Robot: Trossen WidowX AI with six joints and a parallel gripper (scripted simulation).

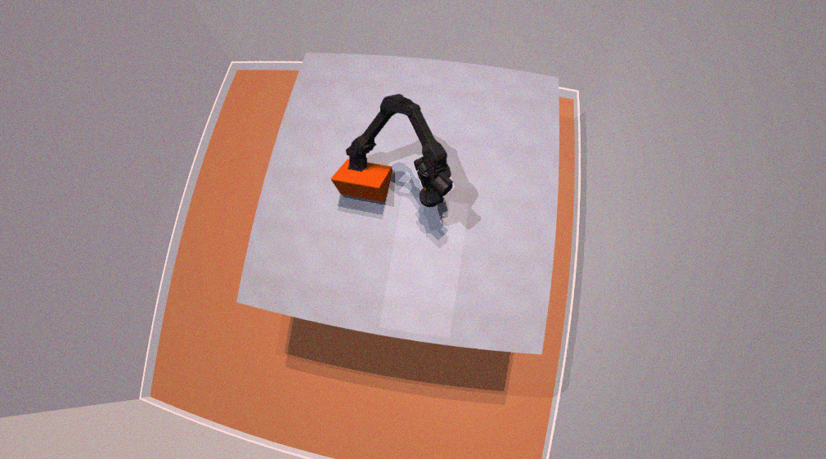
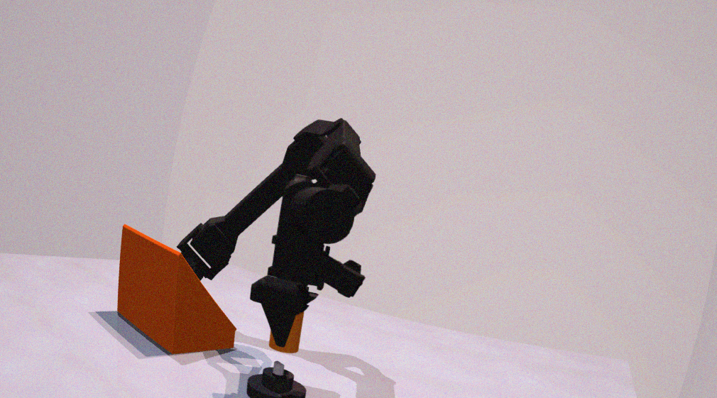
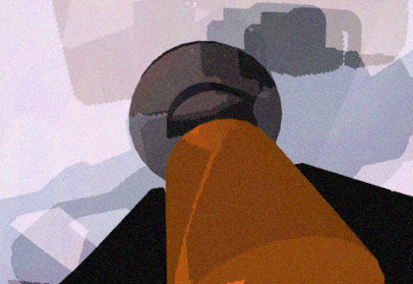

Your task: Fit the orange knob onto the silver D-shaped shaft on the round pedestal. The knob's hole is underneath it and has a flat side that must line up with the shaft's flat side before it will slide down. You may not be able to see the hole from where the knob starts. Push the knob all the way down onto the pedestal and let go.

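Now: the round pedestal 60 mm below my gripper tip. The rest, counted from my gripper tip: orange knob (30 mm above).
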